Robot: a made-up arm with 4 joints.
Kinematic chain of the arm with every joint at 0, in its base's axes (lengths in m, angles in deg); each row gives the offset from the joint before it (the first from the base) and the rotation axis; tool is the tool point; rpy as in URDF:
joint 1: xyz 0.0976 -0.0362 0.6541 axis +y
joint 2: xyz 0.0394 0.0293 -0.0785 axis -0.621 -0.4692 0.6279
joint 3: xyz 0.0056 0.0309 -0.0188 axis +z
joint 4: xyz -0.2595 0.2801 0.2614 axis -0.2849 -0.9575 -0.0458
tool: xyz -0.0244 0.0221 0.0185 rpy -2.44 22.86 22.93
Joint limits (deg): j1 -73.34..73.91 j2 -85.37..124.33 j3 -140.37..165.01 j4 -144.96..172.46
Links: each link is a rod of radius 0.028 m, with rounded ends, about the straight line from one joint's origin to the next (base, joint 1, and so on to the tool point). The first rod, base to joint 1, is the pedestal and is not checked.
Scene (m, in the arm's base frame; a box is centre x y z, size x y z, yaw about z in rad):
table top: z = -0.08
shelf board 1: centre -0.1 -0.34 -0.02 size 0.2 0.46 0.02 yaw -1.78
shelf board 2: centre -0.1 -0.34 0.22 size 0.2 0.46 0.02 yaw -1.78
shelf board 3: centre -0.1 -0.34 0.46 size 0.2 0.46 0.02 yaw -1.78
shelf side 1: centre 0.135 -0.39 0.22 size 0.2 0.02 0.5 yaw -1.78
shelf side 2: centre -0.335 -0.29 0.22 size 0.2 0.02 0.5 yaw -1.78
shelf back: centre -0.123 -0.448 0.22 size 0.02 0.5 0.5 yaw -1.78
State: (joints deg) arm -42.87 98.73 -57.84 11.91
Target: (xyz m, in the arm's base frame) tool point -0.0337 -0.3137 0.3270
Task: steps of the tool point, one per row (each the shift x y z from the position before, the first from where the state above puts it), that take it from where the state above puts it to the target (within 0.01 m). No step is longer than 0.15 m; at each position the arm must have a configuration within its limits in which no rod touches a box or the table.
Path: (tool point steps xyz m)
1: -0.0300 -0.0594 -0.0216
2: -0.0411 -0.0608 -0.0090
3: -0.0493 -0.0603 0.0054
4: -0.0535 -0.0579 0.0210
5: -0.0538 -0.0545 0.0367
6: -0.0499 -0.0496 0.0520
7: -0.0423 -0.0439 0.0655
8: 0.0833 -0.0538 -0.0201
9: 0.0768 -0.0484 0.0058
10: 0.0624 -0.0417 0.0258
11: -0.0531 0.0020 0.0003
12: -0.0540 0.0024 0.0088

